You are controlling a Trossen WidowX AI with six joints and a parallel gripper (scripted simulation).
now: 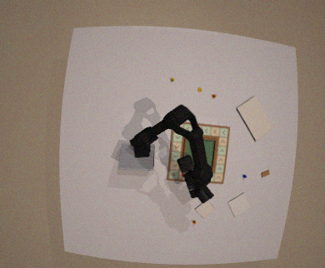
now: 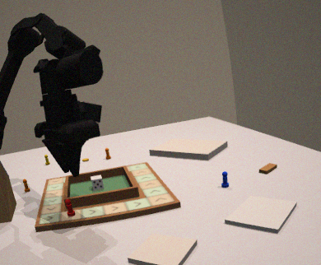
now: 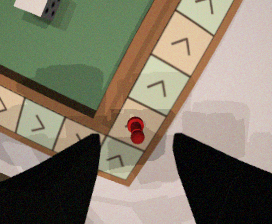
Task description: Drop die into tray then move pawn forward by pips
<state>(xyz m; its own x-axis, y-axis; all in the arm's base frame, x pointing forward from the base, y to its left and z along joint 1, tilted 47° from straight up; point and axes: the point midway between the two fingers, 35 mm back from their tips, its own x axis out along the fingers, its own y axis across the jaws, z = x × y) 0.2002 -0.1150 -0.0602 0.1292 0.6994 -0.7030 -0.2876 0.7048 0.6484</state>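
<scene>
My gripper tip is now 20 mm past the red pawn, 10 mm to the left of it and 60 mm above it. From my gripper tip the other things lie so: green tray: 60 mm ahead, 80 mm to the left, 80 mm below; white die: 60 mm ahead, 100 mm to the left, 60 mm below; blue pawn: 300 mm ahead, 60 mm to the right, 70 mm below.
</scene>
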